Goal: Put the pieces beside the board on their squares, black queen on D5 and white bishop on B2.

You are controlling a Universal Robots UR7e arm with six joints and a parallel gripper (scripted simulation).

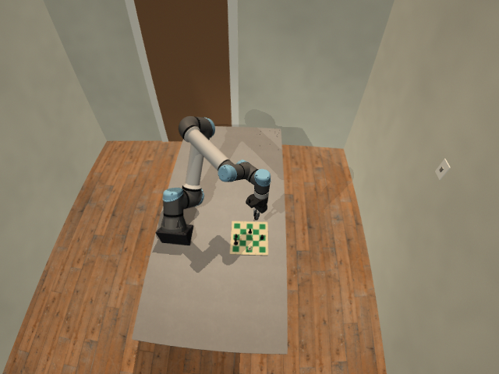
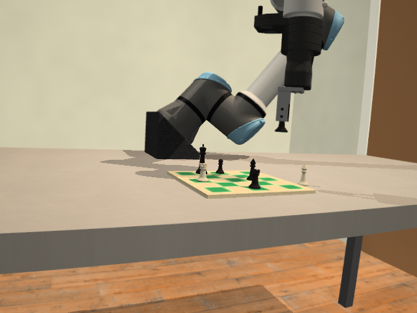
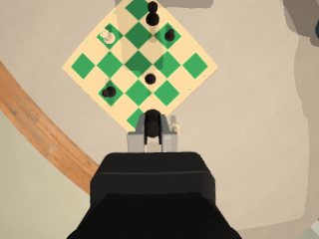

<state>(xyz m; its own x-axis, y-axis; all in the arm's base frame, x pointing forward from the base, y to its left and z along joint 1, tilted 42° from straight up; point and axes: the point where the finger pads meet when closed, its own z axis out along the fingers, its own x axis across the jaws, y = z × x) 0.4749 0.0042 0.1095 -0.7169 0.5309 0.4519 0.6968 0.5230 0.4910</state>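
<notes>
Now: hand 4 cm past the chessboard, 7 cm to the left of it and 14 cm above it. From my hand the other things lie so: black queen (1 cm below); black pawn (11 cm behind, 7 cm to the right, 13 cm below); black king (11 cm behind, 12 cm to the right, 11 cm below).
</notes>
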